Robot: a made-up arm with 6 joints. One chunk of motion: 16 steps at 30 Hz.
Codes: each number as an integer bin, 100 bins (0 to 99) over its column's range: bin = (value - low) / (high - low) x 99, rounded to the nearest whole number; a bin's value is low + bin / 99 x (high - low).
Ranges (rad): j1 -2.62..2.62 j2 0..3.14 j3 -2.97..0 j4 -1.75..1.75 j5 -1.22..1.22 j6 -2.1..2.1
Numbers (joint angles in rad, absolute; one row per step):
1: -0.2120 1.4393 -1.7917 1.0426 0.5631 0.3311
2: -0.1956 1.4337 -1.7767 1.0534 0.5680 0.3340
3: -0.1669 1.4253 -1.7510 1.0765 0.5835 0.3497
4: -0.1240 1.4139 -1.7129 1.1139 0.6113 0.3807
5: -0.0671 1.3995 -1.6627 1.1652 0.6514 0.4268
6: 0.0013 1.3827 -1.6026 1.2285 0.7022 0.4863
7: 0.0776 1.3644 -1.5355 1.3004 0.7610 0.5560
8: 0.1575 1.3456 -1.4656 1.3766 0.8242 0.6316
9: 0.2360 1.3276 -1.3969 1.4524 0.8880 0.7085
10: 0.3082 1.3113 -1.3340 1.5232 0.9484 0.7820
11: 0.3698 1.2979 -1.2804 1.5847 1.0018 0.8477
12: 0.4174 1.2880 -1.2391 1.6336 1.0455 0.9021
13: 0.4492 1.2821 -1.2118 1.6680 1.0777 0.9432
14: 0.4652 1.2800 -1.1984 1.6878 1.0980 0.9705
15: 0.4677 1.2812 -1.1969 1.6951 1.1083 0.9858
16: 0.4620 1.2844 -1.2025 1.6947 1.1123 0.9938
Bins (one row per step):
1: 45 45 39 79 72 57
2: 46 45 40 79 73 57
3: 46 45 41 80 73 58
4: 47 45 42 81 74 58
5: 48 44 44 82 76 60
6: 50 44 46 84 78 61
7: 51 43 48 86 80 63
8: 52 42 50 88 83 64
9: 54 42 52 91 86 66
10: 55 41 55 93 88 68
11: 56 41 56 94 90 69
12: 57 41 58 96 92 71
13: 58 40 59 97 93 72
14: 58 40 59 97 94 72
15: 58 40 59 97 94 73
16: 58 40 59 97 95 73

